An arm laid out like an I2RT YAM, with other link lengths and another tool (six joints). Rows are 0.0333 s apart.
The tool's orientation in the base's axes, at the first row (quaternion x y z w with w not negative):
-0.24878 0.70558 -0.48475 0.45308
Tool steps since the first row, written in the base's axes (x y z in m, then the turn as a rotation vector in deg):
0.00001 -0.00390 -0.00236 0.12 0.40 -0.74
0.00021 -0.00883 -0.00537 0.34 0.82 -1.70
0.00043 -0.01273 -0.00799 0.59 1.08 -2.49
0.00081 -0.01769 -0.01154 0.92 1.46 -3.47
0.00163 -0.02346 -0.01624 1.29 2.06 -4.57
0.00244 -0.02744 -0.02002 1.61 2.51 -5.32
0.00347 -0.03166 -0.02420 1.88 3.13 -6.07
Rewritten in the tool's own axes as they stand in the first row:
0.00402 0.00056 0.00208 -0.08 0.85 0.01
0.00902 0.00132 0.00488 -0.13 1.91 0.13
0.01304 0.00213 0.00717 -0.14 2.76 0.32
0.01820 0.00338 0.01021 -0.20 3.83 0.56
0.02425 0.00538 0.01413 -0.41 5.11 0.74
0.02852 0.00728 0.01713 -0.62 6.00 0.90
0.03304 0.00945 0.02047 -0.93 6.96 0.95

